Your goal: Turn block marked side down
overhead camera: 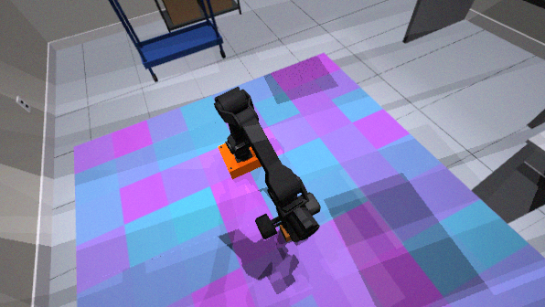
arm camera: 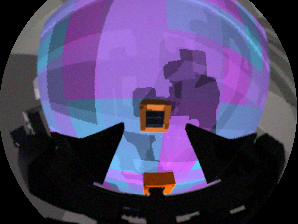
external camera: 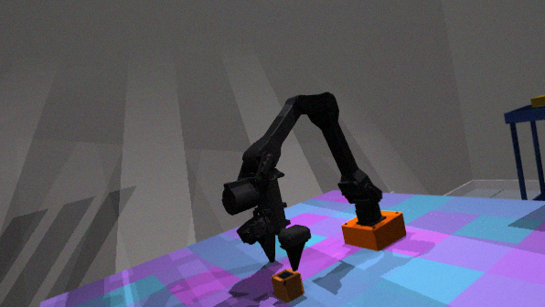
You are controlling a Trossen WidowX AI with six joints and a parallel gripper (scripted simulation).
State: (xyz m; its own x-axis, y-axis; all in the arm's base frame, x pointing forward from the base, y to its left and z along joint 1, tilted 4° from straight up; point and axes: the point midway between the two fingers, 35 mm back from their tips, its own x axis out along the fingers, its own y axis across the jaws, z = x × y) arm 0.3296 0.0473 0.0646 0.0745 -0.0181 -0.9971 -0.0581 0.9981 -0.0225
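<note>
Right now the orange block is 3 cm below my gripper tip.
</note>
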